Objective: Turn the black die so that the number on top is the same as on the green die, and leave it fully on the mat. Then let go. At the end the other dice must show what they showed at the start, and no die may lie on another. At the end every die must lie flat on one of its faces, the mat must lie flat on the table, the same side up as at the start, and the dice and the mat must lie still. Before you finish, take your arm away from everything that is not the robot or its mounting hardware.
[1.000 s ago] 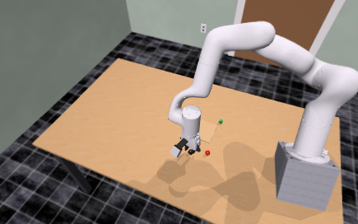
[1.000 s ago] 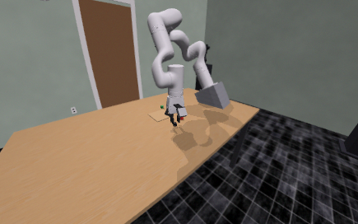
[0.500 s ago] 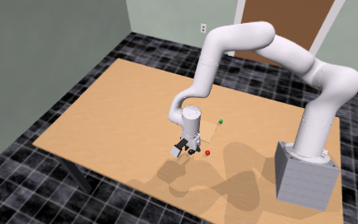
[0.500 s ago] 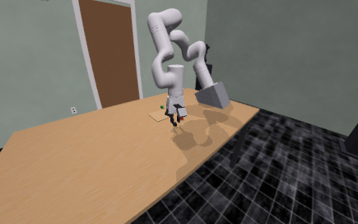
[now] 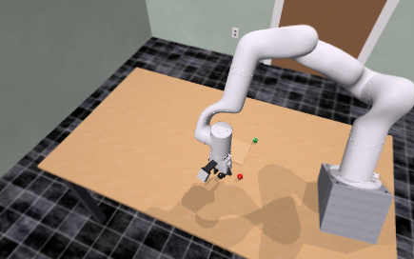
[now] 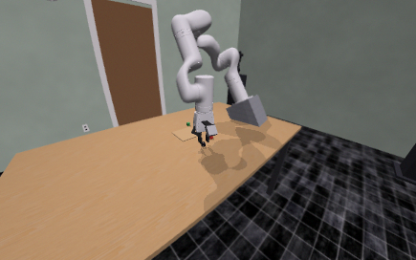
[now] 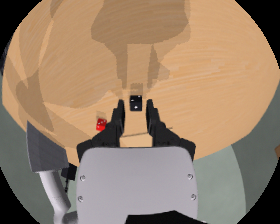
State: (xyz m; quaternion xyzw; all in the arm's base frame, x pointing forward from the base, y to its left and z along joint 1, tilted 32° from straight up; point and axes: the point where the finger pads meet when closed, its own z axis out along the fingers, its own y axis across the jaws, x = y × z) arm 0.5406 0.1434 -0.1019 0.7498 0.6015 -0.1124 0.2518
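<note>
Now: the black die 4 cm below my hand and 1 cm to the right of it. From my hand the other things lie so: green die (28 cm to the right, 8 cm behind, 4 cm below); red die (9 cm behind, 4 cm to the right, 4 cm below); tan mat (18 cm to the right, 4 cm below).
</note>
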